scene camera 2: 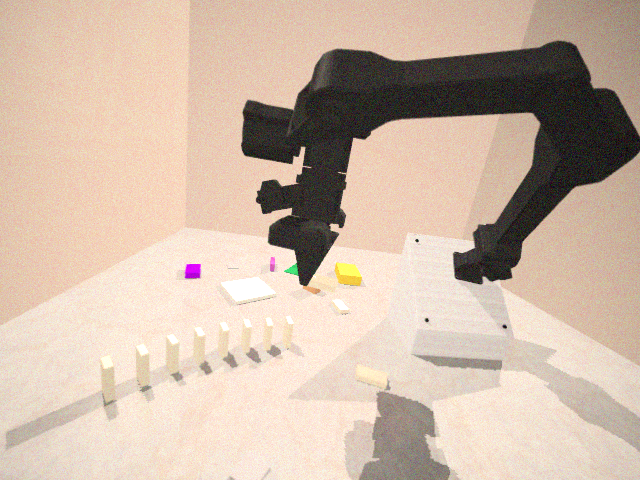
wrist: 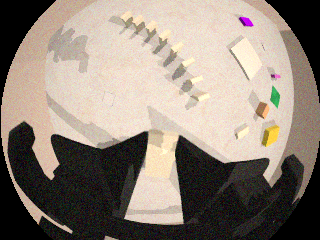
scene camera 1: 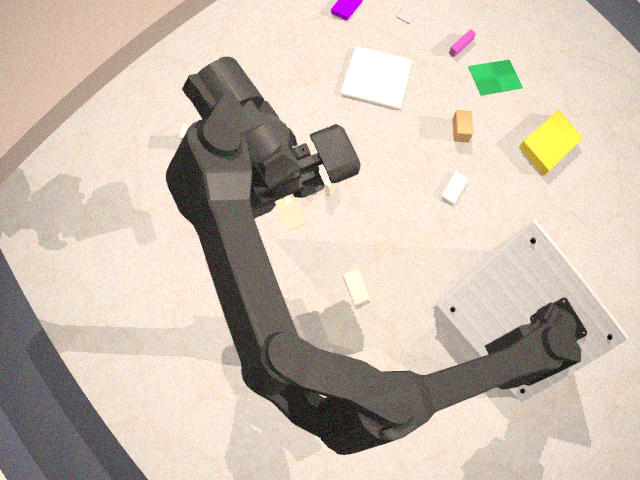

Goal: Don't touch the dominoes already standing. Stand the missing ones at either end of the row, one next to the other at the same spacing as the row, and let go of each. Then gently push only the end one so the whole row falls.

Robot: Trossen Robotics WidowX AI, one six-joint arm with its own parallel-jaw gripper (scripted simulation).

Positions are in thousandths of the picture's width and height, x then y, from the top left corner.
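Note:
There is a white slab, which I see at (scene camera 1: 585,159) and again at (scene camera 2: 377,607). A green tile (scene camera 1: 773,161) is here as well, and so is a yellow block (scene camera 1: 854,305). As for my gripper, I see it (scene camera 2: 479,586), and the same gripper (scene camera 1: 443,411) shows from elsewhere, as does my gripper (wrist: 508,573) from the wrist.

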